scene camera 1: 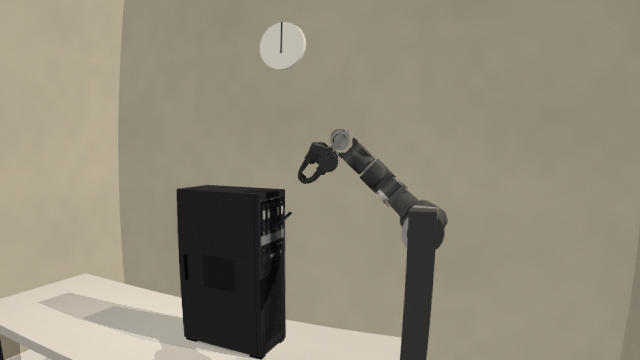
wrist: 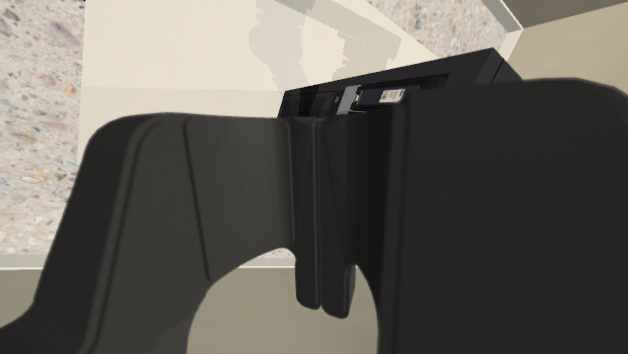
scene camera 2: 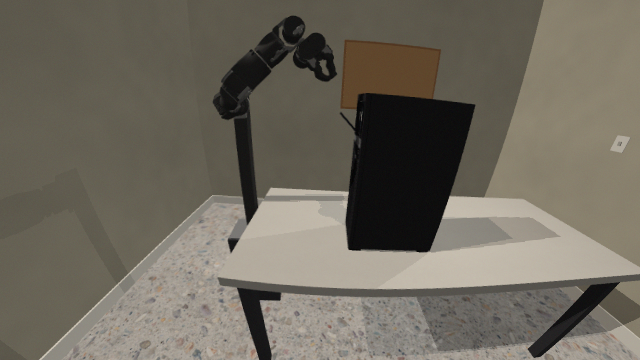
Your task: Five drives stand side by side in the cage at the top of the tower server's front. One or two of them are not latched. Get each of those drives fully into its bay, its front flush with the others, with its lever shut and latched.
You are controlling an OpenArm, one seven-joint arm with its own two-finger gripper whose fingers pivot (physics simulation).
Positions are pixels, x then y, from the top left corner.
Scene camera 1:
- my gripper: 301,179
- black tower server: 233,289
